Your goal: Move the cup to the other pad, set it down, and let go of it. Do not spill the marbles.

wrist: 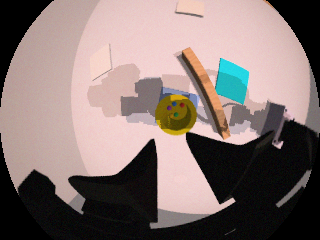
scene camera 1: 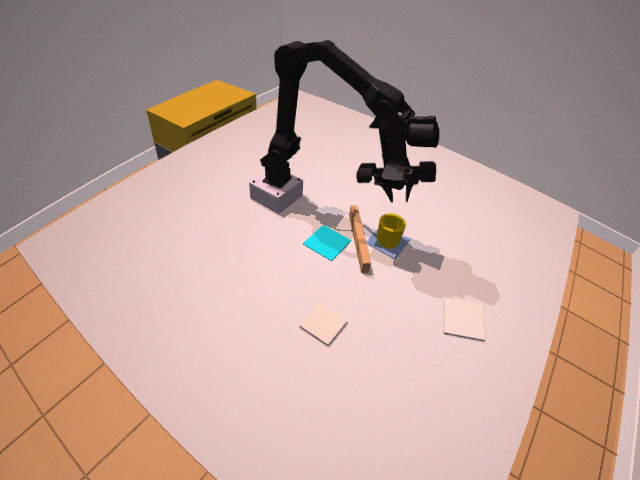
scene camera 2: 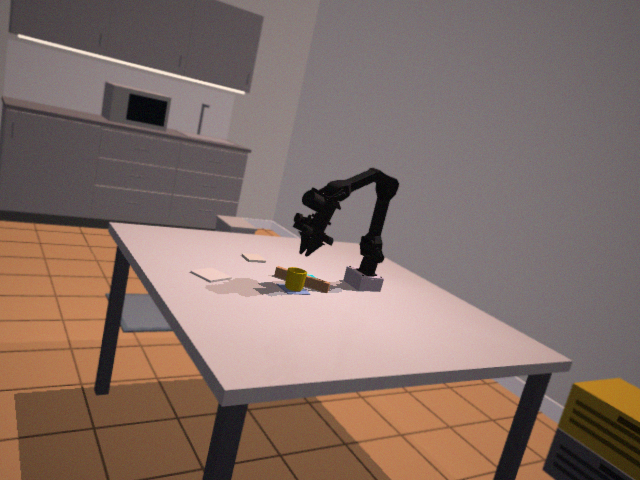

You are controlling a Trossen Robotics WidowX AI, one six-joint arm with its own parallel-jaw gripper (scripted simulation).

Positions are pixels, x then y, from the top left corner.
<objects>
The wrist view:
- my gripper: 170,139
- yellow cup: 176,126
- cyan pad: 232,81
</objects>
